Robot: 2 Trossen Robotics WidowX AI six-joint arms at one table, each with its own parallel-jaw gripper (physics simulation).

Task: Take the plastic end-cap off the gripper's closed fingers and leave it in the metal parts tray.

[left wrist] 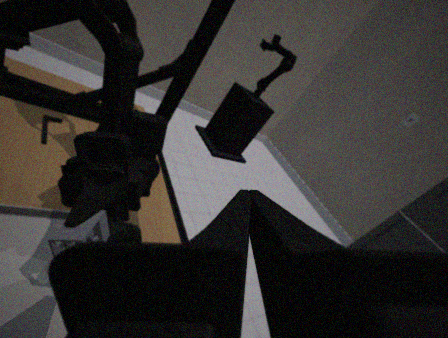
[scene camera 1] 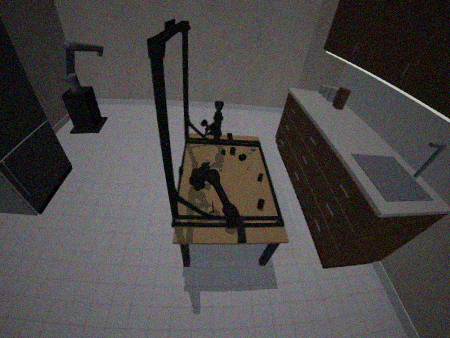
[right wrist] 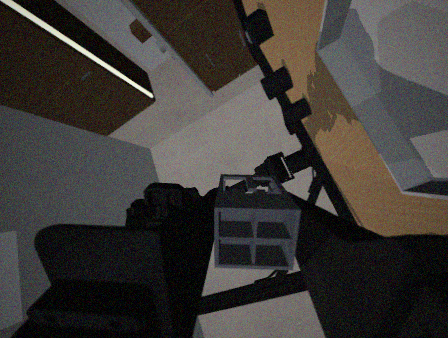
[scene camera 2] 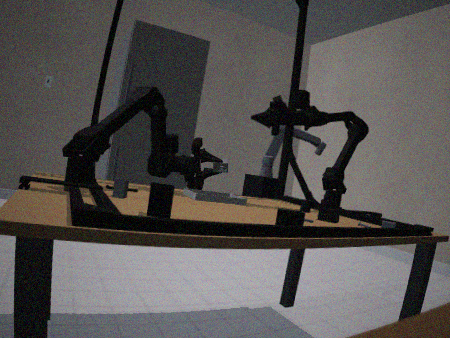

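Observation:
A grey metal parts tray is in view, as is the right gripper. The left wrist view shows the right gripper and also the left gripper; the right wrist view shows the right gripper too. The left gripper is shut and holds nothing.

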